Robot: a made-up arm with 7 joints. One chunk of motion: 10 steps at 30 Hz.
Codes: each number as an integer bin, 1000 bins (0 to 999) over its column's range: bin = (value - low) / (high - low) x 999, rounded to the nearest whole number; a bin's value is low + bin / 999 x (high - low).
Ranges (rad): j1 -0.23..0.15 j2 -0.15..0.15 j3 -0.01..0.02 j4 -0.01..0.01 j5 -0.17..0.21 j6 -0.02..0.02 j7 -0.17..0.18
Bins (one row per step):
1: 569 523 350 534 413 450 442
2: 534 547 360 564 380 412 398
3: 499 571 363 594 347 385 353
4: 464 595 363 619 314 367 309
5: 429 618 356 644 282 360 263
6: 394 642 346 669 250 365 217
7: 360 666 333 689 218 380 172
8: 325 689 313 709 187 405 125
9: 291 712 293 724 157 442 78
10: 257 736 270 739 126 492 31
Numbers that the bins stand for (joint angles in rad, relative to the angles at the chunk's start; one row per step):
1: -0.0136 0.0071 0.0005 0.0007 -0.0129 -0.0020 -0.0151
2: -0.0269 0.0143 0.0008 0.0013 -0.0255 -0.0035 -0.0306
3: -0.0402 0.0215 0.0009 0.0019 -0.0380 -0.0046 -0.0463
4: -0.0535 0.0287 0.0009 0.0024 -0.0506 -0.0053 -0.0617
5: -0.0668 0.0356 0.0007 0.0029 -0.0627 -0.0056 -0.0779
6: -0.0801 0.0428 0.0004 0.0034 -0.0749 -0.0054 -0.0940
7: -0.0931 0.0500 0.0000 0.0038 -0.0871 -0.0048 -0.1097
8: -0.1064 0.0569 -0.0006 0.0042 -0.0989 -0.0038 -0.1262
9: -0.1193 0.0638 -0.0012 0.0045 -0.1103 -0.0023 -0.1427
10: -0.1322 0.0710 -0.0019 0.0048 -0.1221 -0.0003 -0.1591

